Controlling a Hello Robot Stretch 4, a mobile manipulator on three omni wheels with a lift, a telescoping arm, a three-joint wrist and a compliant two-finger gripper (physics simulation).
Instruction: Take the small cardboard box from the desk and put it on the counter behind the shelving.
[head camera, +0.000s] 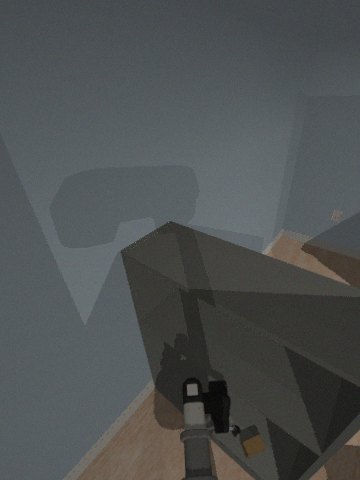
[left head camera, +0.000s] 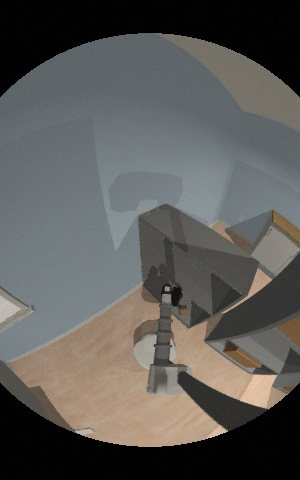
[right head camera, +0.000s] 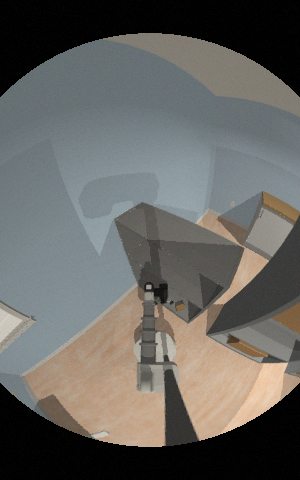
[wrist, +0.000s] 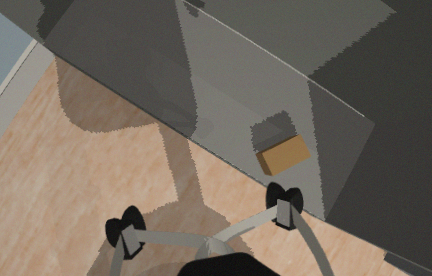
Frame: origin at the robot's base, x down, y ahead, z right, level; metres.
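Seen in the pictures: gripper, between the fingertips: (head camera: 217, 433) (wrist: 205, 210); robot's base, origin of its link: (right head camera: 155, 348).
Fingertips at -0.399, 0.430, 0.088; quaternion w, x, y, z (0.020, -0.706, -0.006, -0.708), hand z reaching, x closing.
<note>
Pixels of each thing's top centre, then the offset from my fingertips to it, as dx, dy, dz. "spot": a spot on its surface instead.
- small cardboard box, centre of its top: (wrist: 286, 154) (head camera: 253, 444) (right head camera: 179, 306) (left head camera: 183, 310) +0.266, +0.024, +0.181
- white cabinet, a spot on its surface: (right head camera: 267, 235) spot: -0.028, +0.698, +1.675
- dark grey shelving unit, a spot on its surface: (right head camera: 260, 295) (left head camera: 266, 306) spot: -0.480, -0.202, +0.576
The small cardboard box (head camera: 253, 446) (left head camera: 183, 311) (right head camera: 180, 307) (wrist: 286, 155) is brown and sits on the low ledge of the grey desk (head camera: 240, 335) (left head camera: 200, 255) (right head camera: 185, 255) (wrist: 235, 115), near its edge. My gripper (wrist: 205, 210) is open, with its two fingers wide apart and nothing between them. In the wrist view the right fingertip appears just below the box, and the left one over the wooden floor. In the head camera view my gripper is partly hidden by its own wrist. I cannot tell for sure which piece is the counter.
A white cabinet (left head camera: 276, 250) (right head camera: 267, 235) with a wooden top stands at the right, beyond a dark grey shelving unit (left head camera: 265, 305) (right head camera: 260, 295). A round white object (left head camera: 142, 350) (right head camera: 170, 342) stands on the floor below my arm. A blue wall (head camera: 125, 125) rises behind the desk.
</note>
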